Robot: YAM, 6 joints.
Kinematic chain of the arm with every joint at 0, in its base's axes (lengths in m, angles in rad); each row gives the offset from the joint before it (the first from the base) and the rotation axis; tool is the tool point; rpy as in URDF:
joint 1: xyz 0 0 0.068 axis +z
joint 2: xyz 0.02 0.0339 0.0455 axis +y
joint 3: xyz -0.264 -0.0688 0 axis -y
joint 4: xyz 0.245 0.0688 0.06 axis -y
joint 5: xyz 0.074 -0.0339 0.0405 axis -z
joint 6: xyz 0.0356 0 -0.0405 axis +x
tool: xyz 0 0 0 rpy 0 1.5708 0
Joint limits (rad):
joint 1: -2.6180..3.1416
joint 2: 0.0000..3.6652
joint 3: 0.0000..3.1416
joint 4: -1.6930..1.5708
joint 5: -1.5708..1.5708
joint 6: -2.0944..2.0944
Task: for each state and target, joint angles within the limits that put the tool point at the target. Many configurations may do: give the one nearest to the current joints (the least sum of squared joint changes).
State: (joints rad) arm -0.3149 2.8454 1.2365 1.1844 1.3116 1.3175
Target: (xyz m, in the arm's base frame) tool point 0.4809 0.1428 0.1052
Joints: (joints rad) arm 0.3564 2.5366 1.5237 1.2230 1.2680 1.3175
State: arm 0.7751 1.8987 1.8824 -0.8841 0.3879 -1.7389
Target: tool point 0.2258 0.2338 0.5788
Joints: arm 0.8414 1.7181 2.3665 -0.5702 0.3600 -1.7389
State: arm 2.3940 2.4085 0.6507 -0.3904 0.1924 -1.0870
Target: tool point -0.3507 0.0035 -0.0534
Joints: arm 3.1416 2.4659 1.1430 -0.1891 0.0985 -1.0870
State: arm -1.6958 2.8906 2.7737 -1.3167 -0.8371 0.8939
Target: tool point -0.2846 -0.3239 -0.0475
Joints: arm -2.3481 3.0221 2.2729 -1.6236 -0.7507 0.8939
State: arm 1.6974 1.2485 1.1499 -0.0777 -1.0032 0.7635
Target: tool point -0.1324 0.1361 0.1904
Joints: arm 2.1756 1.0739 0.4974 -0.3417 -1.0876 0.7635
